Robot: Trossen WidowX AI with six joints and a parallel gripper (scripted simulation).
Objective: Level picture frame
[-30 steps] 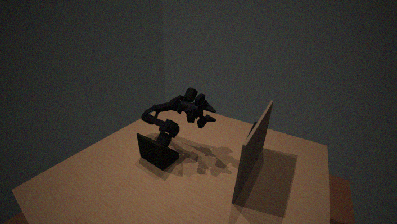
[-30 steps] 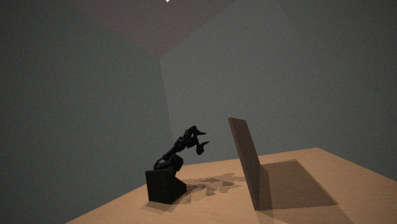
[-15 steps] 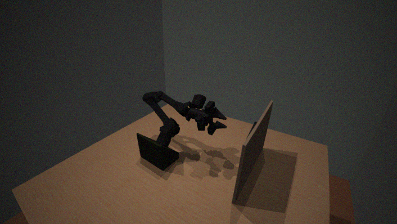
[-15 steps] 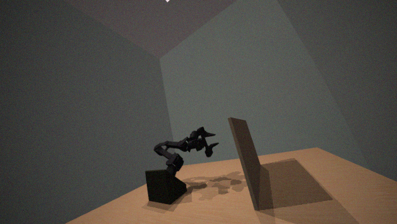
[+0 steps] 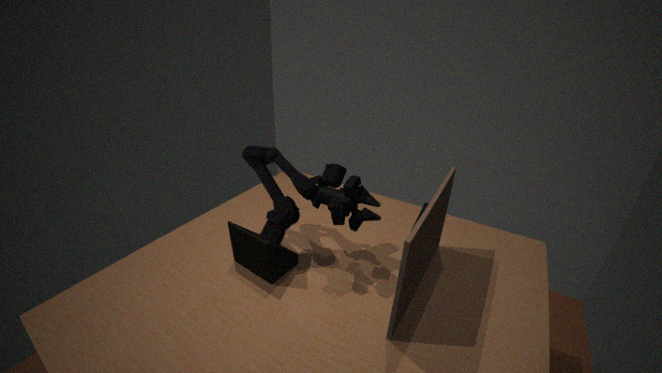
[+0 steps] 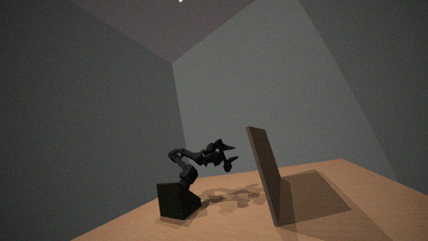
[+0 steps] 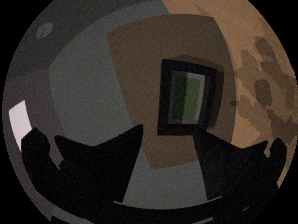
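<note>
The picture frame is 13 cm ahead of my gripper tip, 5 cm below it and 2 cm to the left of it. The rest, counted from my gripper tip: wall panel (14 cm ahead, 6 cm below, 2 cm to the left).
</note>
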